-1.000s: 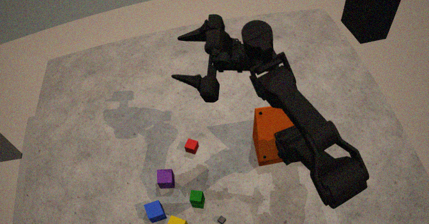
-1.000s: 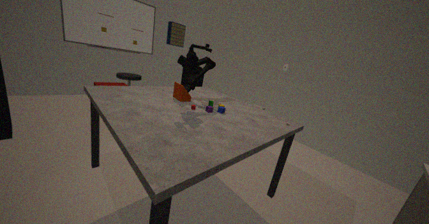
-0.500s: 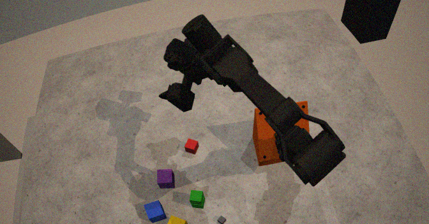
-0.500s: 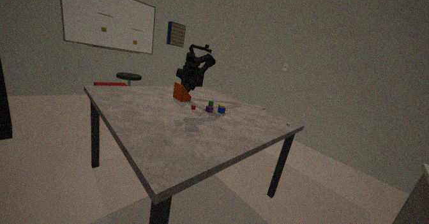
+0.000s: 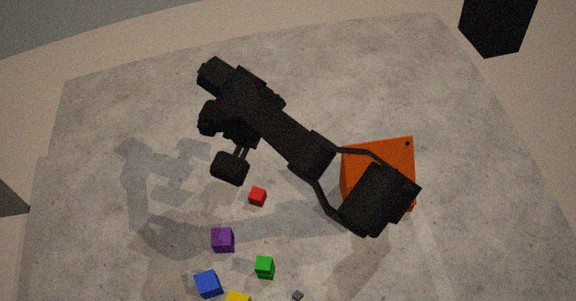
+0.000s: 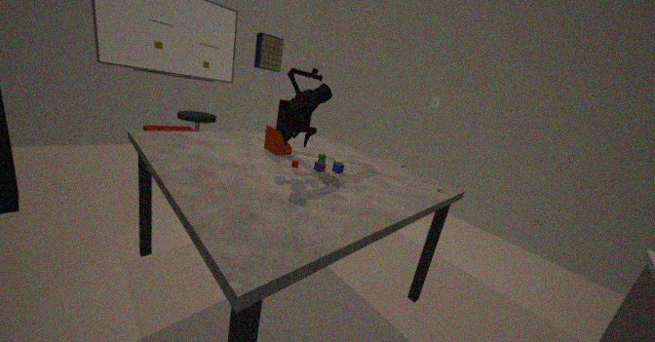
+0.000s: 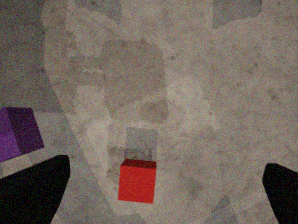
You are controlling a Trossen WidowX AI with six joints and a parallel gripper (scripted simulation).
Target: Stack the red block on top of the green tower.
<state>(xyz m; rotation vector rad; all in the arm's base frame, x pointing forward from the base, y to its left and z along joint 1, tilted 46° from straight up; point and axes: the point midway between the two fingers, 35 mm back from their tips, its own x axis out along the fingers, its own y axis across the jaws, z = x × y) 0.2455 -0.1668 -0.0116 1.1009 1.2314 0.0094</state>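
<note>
Right now the red block is 2 cm behind my gripper tip, 4 cm to the left of it and 10 cm below it.
</note>
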